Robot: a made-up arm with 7 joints. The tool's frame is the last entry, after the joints. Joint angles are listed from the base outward.
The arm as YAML. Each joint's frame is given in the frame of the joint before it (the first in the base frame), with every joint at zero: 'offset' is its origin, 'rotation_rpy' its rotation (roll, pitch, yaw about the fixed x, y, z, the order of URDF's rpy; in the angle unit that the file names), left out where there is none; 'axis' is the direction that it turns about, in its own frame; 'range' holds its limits. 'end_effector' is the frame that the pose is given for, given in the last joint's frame.
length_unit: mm
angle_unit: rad
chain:
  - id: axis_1
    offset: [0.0, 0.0, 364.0]
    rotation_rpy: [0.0, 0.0, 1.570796]
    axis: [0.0, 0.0, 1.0]
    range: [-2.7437, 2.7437]
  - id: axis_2
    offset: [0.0, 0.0, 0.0]
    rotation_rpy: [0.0, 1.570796, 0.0]
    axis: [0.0, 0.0, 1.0]
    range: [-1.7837, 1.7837]
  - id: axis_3
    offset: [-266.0, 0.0, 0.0]
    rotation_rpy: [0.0, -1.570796, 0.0]
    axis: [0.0, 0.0, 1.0]
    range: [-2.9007, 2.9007]
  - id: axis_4
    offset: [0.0, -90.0, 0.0]
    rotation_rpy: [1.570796, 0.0, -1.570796]
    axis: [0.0, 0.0, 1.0]
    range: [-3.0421, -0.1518]
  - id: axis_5
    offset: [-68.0, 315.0, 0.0]
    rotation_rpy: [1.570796, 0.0, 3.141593]
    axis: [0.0, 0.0, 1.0]
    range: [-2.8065, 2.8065]
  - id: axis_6
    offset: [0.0, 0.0, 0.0]
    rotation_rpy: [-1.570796, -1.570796, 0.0]
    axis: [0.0, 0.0, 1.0]
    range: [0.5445, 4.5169]
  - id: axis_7
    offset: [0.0, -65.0, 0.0]
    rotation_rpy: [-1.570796, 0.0, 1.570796]
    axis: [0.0, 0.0, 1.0]
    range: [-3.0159, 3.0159]
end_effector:
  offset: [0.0, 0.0, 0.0]
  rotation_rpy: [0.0, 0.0, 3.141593]
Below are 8 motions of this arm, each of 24 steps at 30 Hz.
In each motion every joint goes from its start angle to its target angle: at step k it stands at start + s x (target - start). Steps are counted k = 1, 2, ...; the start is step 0. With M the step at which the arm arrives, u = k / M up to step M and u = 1 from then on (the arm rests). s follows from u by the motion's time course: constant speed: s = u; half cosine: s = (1 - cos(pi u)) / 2; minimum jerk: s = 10 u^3 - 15 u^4 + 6 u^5.
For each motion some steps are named. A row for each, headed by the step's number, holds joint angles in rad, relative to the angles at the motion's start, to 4 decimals.
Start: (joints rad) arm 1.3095 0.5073 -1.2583 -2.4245 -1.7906 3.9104 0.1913
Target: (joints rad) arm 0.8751 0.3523 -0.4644 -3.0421 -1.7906 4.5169 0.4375
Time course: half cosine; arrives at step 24
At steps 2, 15, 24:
2: -0.0074 -0.0026 0.0135 -0.0105 0.0000 0.0103 0.0042
15: -0.3003 -0.1072 0.5489 -0.4270 0.0000 0.4193 0.1702
24: -0.4344 -0.1550 0.7939 -0.6176 0.0000 0.6065 0.2462

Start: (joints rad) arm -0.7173 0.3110 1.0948 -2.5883 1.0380 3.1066 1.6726
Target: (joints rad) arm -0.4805 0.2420 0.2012 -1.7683 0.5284 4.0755 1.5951
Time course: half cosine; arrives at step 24
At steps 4, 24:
4: 0.0159 -0.0046 -0.0599 0.0549 -0.0341 0.0649 -0.0052
24: 0.2368 -0.0690 -0.8936 0.8200 -0.5096 0.9689 -0.0775

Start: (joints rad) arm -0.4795 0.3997 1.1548 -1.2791 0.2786 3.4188 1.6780
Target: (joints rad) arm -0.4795 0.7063 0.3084 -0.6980 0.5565 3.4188 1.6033
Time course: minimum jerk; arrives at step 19
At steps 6, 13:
6: 0.0000 0.0566 -0.1562 0.1073 0.0513 0.0000 -0.0138
13: 0.0000 0.2500 -0.6902 0.4738 0.2266 0.0000 -0.0609

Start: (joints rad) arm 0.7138 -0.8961 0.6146 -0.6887 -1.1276 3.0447 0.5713
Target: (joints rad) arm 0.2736 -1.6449 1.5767 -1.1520 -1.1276 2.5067 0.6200
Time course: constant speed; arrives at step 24
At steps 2, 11, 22, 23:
2: -0.0367 -0.0624 0.0802 -0.0386 0.0000 -0.0448 0.0041
11: -0.2018 -0.3432 0.4410 -0.2123 0.0000 -0.2466 0.0223
22: -0.4035 -0.6864 0.8819 -0.4247 0.0000 -0.4932 0.0446
23: -0.4219 -0.7176 0.9220 -0.4440 0.0000 -0.5156 0.0467

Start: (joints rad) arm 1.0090 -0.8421 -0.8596 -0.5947 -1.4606 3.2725 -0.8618
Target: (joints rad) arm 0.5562 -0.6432 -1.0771 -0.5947 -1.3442 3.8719 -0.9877
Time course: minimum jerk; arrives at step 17
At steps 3, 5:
3: -0.0188 0.0082 -0.0090 0.0000 0.0048 0.0248 -0.0052
5: -0.0704 0.0309 -0.0338 0.0000 0.0181 0.0931 -0.0196

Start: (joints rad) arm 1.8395 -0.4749 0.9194 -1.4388 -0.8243 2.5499 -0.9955
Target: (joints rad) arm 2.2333 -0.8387 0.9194 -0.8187 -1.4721 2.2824 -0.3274
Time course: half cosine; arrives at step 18
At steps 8, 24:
8: 0.1627 -0.1503 0.0000 0.2562 -0.2677 -0.1105 0.2760
24: 0.3938 -0.3638 0.0000 0.6201 -0.6478 -0.2675 0.6681

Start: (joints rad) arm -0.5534 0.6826 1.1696 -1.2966 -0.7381 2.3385 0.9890
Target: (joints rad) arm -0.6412 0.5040 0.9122 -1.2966 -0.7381 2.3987 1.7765
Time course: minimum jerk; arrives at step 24
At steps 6, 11, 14, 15, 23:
6: -0.0091 -0.0185 -0.0266 0.0000 0.0000 0.0062 0.0815
11: -0.0371 -0.0754 -0.1087 0.0000 0.0000 0.0254 0.3325
14: -0.0574 -0.1167 -0.1682 0.0000 0.0000 0.0393 0.5145
15: -0.0636 -0.1294 -0.1866 0.0000 0.0000 0.0436 0.5708
23: -0.0877 -0.1785 -0.2572 0.0000 0.0000 0.0602 0.7870

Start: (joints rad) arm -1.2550 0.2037 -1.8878 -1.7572 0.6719 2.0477 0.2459
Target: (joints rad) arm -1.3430 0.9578 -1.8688 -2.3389 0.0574 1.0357 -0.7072
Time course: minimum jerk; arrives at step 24
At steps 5, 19, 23, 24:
5: -0.0057 0.0487 0.0012 -0.0375 -0.0396 -0.0653 -0.0615
19: -0.0823 0.7054 0.0178 -0.5442 -0.5749 -0.9467 -0.8916
23: -0.0879 0.7536 0.0190 -0.5813 -0.6141 -1.0113 -0.9525
24: -0.0880 0.7541 0.0190 -0.5817 -0.6145 -1.0120 -0.9531

